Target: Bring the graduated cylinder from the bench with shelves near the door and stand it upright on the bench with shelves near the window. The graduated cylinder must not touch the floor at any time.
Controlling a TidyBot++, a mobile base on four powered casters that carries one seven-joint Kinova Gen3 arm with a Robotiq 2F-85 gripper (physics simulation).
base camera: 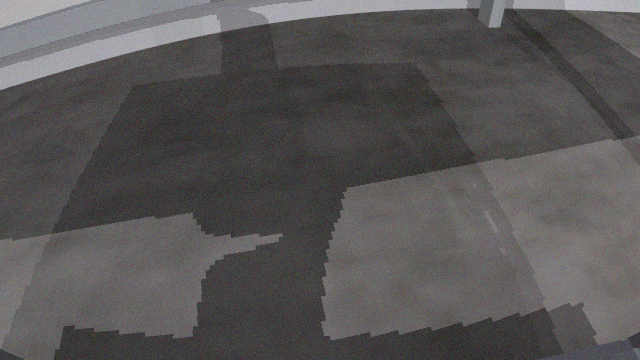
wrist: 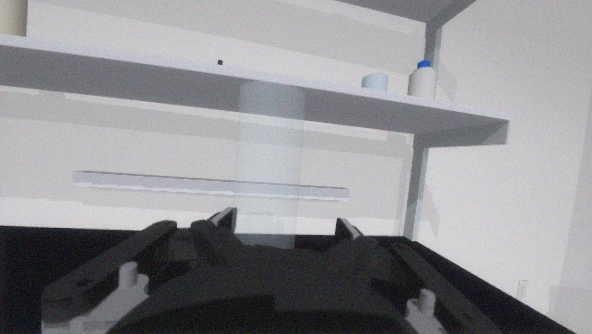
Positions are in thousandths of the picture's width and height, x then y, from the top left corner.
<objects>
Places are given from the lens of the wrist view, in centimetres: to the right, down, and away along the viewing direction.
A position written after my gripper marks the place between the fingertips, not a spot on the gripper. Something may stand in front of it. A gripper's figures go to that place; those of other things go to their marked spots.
my gripper (wrist: 484, 669): -1, 5, 15
graduated cylinder (wrist: 459, 352): -1, -3, 10
</objects>
